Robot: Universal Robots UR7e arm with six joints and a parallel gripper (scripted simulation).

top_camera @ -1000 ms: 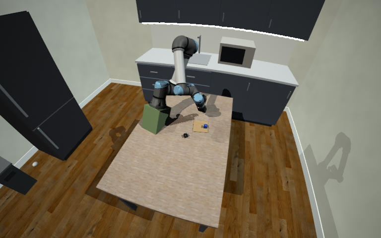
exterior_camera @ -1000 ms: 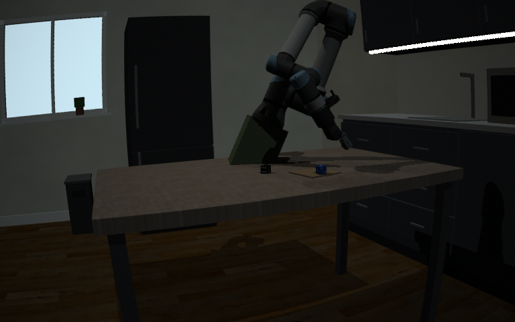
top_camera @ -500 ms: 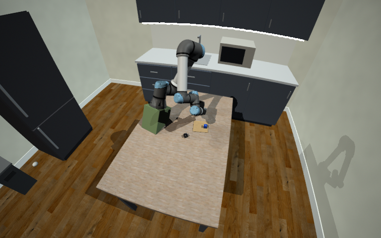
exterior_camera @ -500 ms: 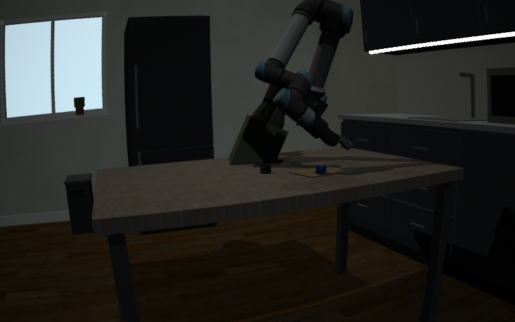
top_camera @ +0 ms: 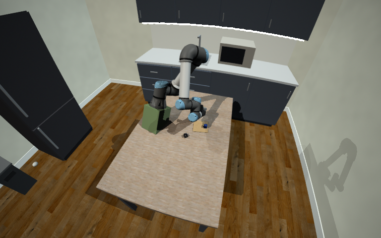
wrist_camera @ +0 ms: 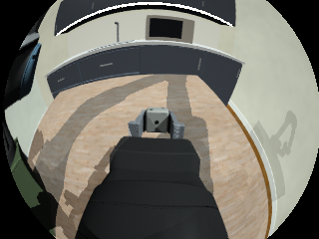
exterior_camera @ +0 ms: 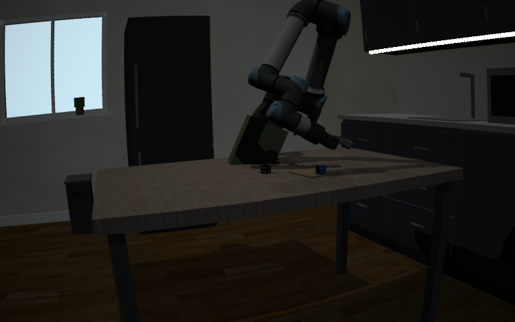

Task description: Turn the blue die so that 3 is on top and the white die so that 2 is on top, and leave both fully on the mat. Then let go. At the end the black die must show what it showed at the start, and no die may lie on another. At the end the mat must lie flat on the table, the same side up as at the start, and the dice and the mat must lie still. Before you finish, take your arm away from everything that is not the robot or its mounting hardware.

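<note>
Right now my hand is 20 mm short of the tan mat, 140 mm to the left of it and 100 mm above it. Round my hand: black die (60 mm behind, 310 mm to the right, 80 mm below); then white die (right at my hand); then blue die (70 mm ahead, 140 mm to the right, 80 mm below).
</note>
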